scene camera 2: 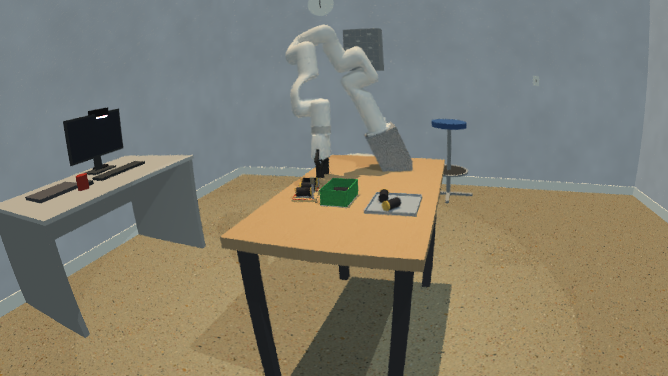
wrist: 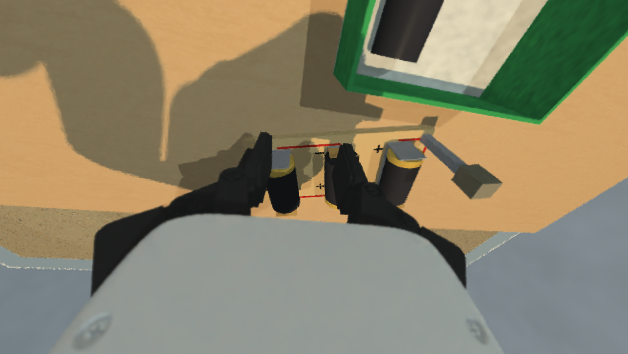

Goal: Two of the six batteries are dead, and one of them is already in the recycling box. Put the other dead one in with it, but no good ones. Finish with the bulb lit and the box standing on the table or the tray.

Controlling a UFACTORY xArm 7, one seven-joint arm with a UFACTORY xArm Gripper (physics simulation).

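Places are measured from the arm's base along level axes (x back, y left, z down), in millimetres.
Where they show: gripper, fingertip midpoint: (scene camera 2: pixel 322 175) (wrist: pixel 304 155); arm's base, origin of the base link: (scene camera 2: pixel 379 130).
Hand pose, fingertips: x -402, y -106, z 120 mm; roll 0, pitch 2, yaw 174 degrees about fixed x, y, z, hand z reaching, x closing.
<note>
Things, the pixels of their centre, and the offset from my fingertips. "spot": a spot on its surface instead. Level surfaces: height alone.
- middle battery, body centre: (wrist: pixel 340 180) (scene camera 2: pixel 307 186) dx -51, dy -43, dz +33 mm
- right battery, body centre: (wrist: pixel 397 176) (scene camera 2: pixel 304 191) dx -113, dy -23, dz +33 mm
- lever with a grey block, surface spot: (wrist: pixel 476 181) spot: dx -119, dy +24, dz -26 mm
- green recycling box, body centre: (wrist: pixel 472 13) (scene camera 2: pixel 339 192) dx -83, dy +107, dz +32 mm
- table with a dark battery, surface spot: (wrist: pixel 407 30) spot: dx -44, dy +87, dz +25 mm
- tray, surface spot: (scene camera 2: pixel 373 208) spot: dx -140, dy +259, dz +59 mm
- wooden table, its level: dz +62 mm
My gripper (scene camera 2: pixel 321 172) (wrist: pixel 304 155) is open and empty, above the circuit board (scene camera 2: pixel 303 199) (wrist: pixel 312 192) with red lines. In the wrist view a battery (wrist: pixel 284 192) is partly behind the left finger, a middle battery (wrist: pixel 331 178) is mostly hidden by the right finger, and a right battery (wrist: pixel 400 181) lies clear of the fingers. A lever with a grey block (wrist: pixel 476 181) is at the board's right end. The green recycling box (scene camera 2: pixel 336 194) (wrist: pixel 440 100) stands on the table with a dark battery (wrist: pixel 407 30) inside. Two batteries (scene camera 2: pixel 383 195) (scene camera 2: pixel 392 203) lie on the tray (scene camera 2: pixel 373 208). The bulb cannot be made out.
The wooden table (scene camera 2: pixel 320 240) (wrist: pixel 530 165) carries these things. The table's edge runs close behind the board in the wrist view. The arm's grey base (scene camera 2: pixel 390 148) is at the table's far end. A desk (scene camera 2: pixel 165 170) with a monitor (scene camera 2: pixel 95 136) stands left, and a blue stool (scene camera 2: pixel 449 124) stands right.
</note>
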